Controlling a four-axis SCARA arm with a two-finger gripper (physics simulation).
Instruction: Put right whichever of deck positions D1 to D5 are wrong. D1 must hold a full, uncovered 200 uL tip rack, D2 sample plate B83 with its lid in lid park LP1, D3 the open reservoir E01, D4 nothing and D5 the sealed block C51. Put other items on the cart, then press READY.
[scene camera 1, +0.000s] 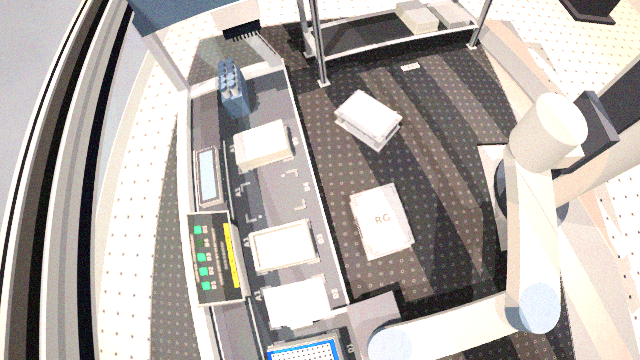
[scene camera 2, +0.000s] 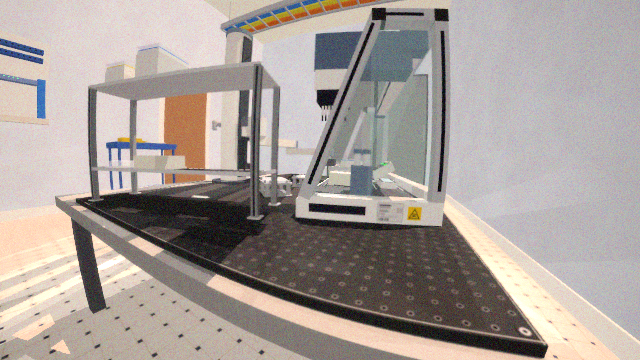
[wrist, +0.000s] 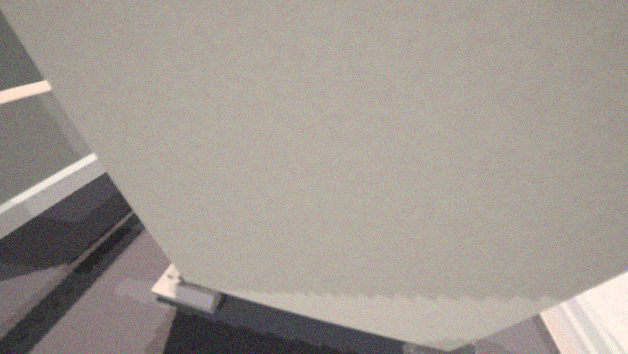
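The tip rack, with blue rim and dotted white top, stands uncovered at D1. A plain grey wall, probably its side, fills most of the wrist view. A white item is at D2; glare hides whether it has a lid. The reservoir, a rimmed shallow tray, is at D3. D4 shows bare corner marks. A cream block is at D5. A white stacked piece stands on the bench; its label is unreadable. My gripper is open and empty at the D1 end, its fingertips hidden by the arm.
The lamp panel shows green for D1, D2, D3 and D5, dark for D4. A pad marked RG lies on the bench. A blue tube rack stands beyond D5. The shelf unit has pale boxes on its lower shelf.
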